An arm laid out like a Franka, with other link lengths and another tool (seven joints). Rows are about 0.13 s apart.
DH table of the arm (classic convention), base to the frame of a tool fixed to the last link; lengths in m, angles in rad. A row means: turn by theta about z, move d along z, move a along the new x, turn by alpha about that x. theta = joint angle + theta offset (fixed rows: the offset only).
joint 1: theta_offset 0, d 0.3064, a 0, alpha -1.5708
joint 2: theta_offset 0, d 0, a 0, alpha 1.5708
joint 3: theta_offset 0, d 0.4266, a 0.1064, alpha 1.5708
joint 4: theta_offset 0, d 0, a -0.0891, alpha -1.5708
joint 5: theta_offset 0, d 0.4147, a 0, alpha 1.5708
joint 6: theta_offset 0, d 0, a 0.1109, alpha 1.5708
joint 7: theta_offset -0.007, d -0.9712, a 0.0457, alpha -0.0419
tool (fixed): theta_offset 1.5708, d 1.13, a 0, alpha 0
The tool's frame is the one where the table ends.
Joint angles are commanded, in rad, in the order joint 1, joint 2, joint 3, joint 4, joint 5, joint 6, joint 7. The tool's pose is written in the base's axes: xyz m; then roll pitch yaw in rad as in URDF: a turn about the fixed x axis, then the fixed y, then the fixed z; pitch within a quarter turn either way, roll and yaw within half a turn. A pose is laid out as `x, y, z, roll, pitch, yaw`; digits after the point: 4 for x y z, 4 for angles.
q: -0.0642, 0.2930, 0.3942, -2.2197, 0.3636, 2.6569, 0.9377
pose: 0.6317, 0.1422, 0.2519, 2.9363, 0.2274, -2.5253
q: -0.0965, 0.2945, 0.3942, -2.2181, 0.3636, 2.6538, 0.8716
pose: 0.6403, 0.1212, 0.2515, 2.9522, 0.2383, -2.4908
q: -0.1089, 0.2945, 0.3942, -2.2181, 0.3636, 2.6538, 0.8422
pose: 0.6437, 0.1130, 0.2517, 2.9605, 0.2437, -2.4735
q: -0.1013, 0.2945, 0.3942, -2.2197, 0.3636, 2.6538, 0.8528
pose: 0.6415, 0.1178, 0.2509, 2.9569, 0.2403, -2.4766
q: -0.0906, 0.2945, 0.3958, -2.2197, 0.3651, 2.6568, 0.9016
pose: 0.6372, 0.1260, 0.2511, 2.9438, 0.2338, -2.5156
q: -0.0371, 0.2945, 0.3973, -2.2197, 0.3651, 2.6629, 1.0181
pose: 0.6226, 0.1619, 0.2516, 2.9158, 0.2144, -2.5787
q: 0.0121, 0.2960, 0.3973, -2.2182, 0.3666, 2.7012, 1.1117
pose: 0.6140, 0.1930, 0.2551, 2.9070, 0.2256, -2.6330
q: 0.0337, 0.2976, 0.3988, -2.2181, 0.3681, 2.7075, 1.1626
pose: 0.6070, 0.2079, 0.2548, 2.8940, 0.2178, -2.6638
